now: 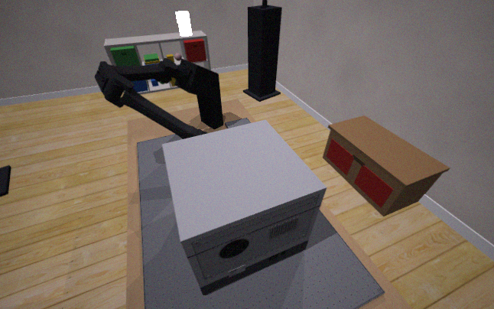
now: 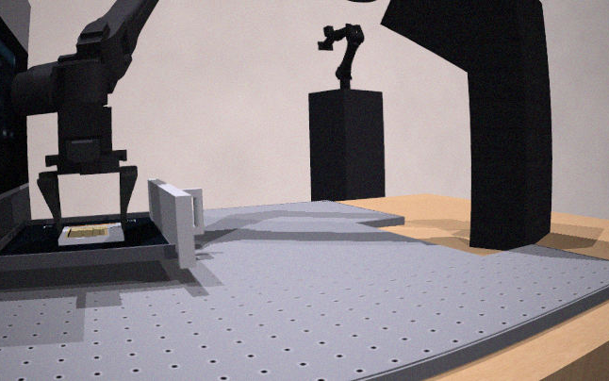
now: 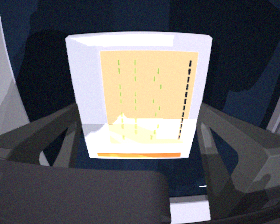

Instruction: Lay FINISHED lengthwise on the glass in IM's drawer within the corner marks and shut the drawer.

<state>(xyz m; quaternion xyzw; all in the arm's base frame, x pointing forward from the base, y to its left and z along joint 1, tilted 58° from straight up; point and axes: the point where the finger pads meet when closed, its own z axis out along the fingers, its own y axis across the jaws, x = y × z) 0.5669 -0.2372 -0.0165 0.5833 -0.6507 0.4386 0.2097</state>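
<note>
Right now my hand is 1 cm to the left of the finished cassette and 1 cm above it. Round my hand: drawer (2 cm ahead, 1 cm above).
</note>
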